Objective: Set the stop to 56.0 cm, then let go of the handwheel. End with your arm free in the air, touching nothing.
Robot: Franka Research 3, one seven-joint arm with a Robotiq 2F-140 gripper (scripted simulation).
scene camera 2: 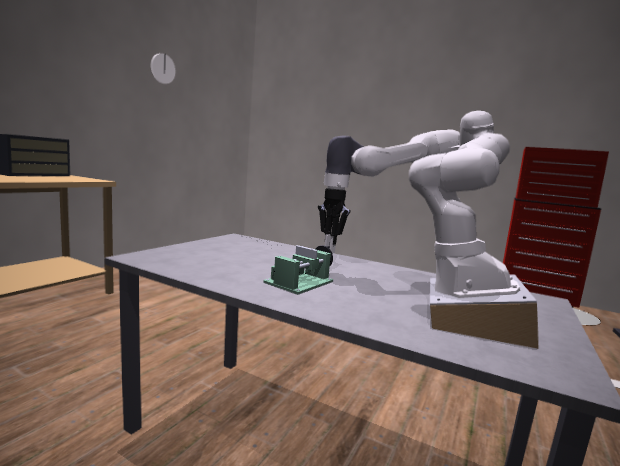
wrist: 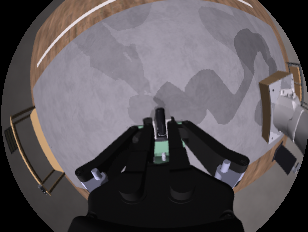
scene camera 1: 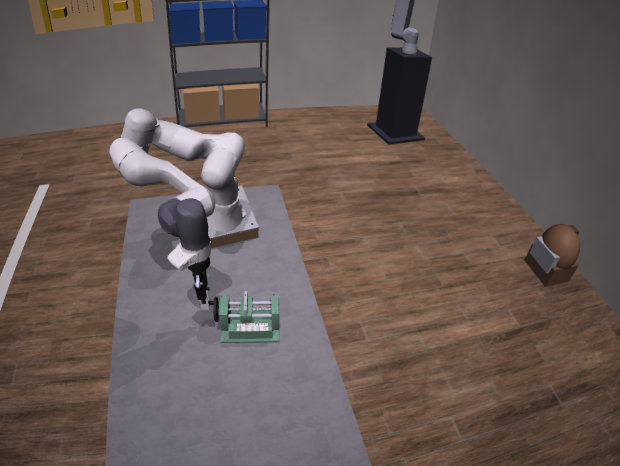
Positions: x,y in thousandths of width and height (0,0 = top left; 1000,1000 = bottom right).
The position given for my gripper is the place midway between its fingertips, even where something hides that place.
I see my gripper (scene camera 2: 531,542).
My gripper is seen too in the wrist view (wrist: 521,498).
